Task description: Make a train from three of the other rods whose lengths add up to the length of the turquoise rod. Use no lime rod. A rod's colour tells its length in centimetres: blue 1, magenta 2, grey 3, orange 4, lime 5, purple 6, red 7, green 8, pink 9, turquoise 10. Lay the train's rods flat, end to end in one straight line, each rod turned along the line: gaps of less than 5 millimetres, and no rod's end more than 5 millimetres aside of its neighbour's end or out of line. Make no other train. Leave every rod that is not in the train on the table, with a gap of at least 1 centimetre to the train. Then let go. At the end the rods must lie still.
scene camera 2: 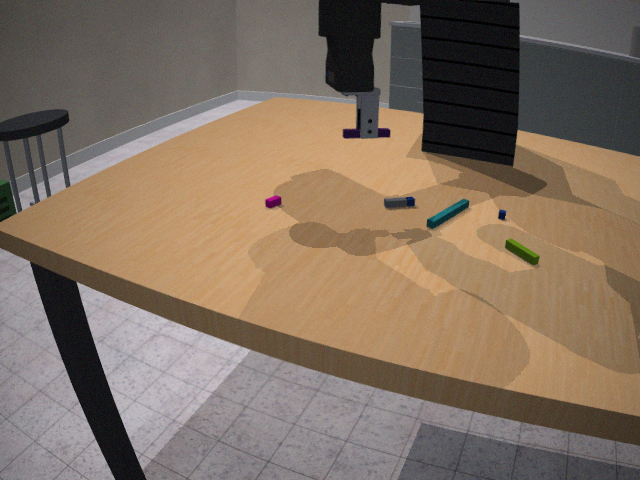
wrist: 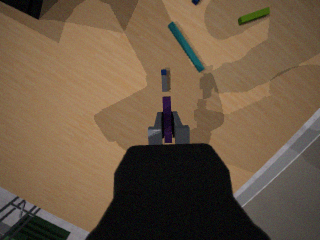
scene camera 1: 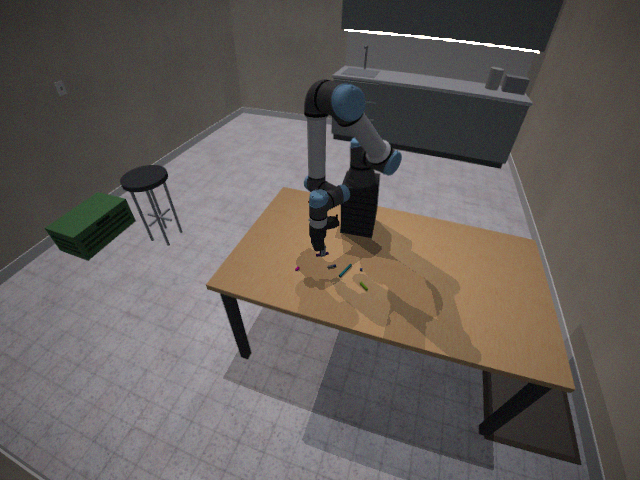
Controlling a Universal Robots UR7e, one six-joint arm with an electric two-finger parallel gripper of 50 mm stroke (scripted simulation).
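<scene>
The gripper [scene camera 2: 366,135], visible also in the wrist view [wrist: 167,119].
</scene>
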